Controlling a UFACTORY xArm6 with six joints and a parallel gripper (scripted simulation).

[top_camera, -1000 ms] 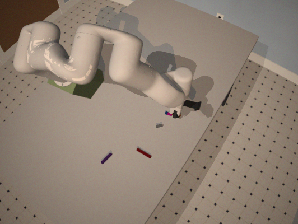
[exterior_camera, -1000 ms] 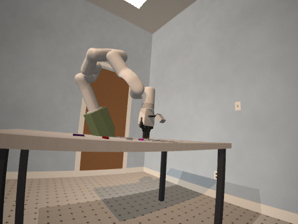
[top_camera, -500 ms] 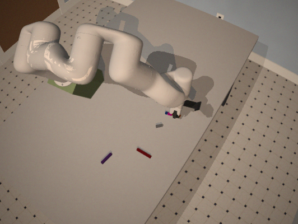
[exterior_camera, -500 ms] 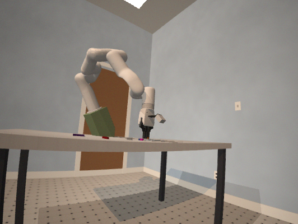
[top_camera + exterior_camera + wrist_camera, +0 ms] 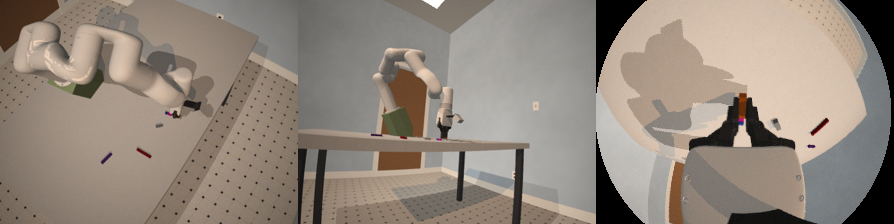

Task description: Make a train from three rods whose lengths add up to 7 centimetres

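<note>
Now: hand 20 mm above the orange rod. From my hand the other things lie so: blue rod (50 mm behind, 30 mm below, 10 mm to the right); then magenta rod (30 mm below, 30 mm behind, 10 mm to the right); then grey rod (90 mm to the right, 30 mm below, 30 mm behind).
</note>
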